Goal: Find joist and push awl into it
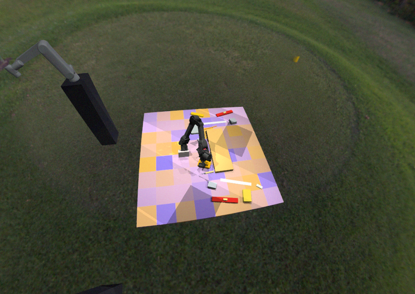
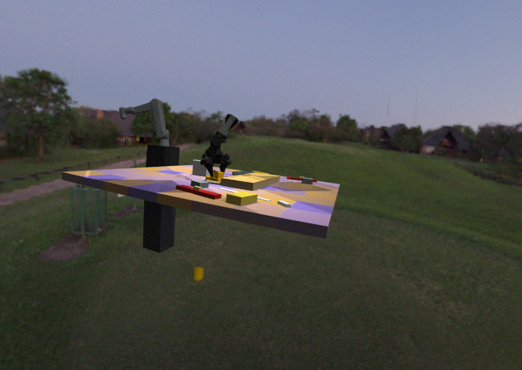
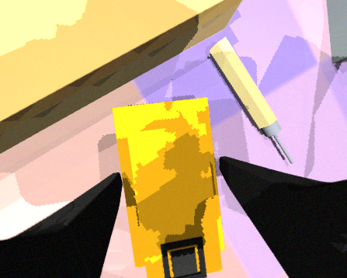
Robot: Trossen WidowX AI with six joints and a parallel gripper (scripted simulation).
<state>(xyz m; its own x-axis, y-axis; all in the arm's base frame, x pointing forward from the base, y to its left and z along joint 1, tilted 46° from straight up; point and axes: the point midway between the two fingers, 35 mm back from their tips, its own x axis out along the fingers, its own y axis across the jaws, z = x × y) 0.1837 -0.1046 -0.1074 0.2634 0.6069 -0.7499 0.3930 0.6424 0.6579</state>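
Right now the yellow stud finder is 20 mm behind my gripper tip, 10 mm to the left of it and 20 mm above it. Round my gripper tip: grey block (20 mm ahead, 220 mm to the right, 10 mm below); awl (10 mm behind, 90 mm to the right, 20 mm below); grey tray (40 mm behind, 480 mm to the left, 10 mm below).
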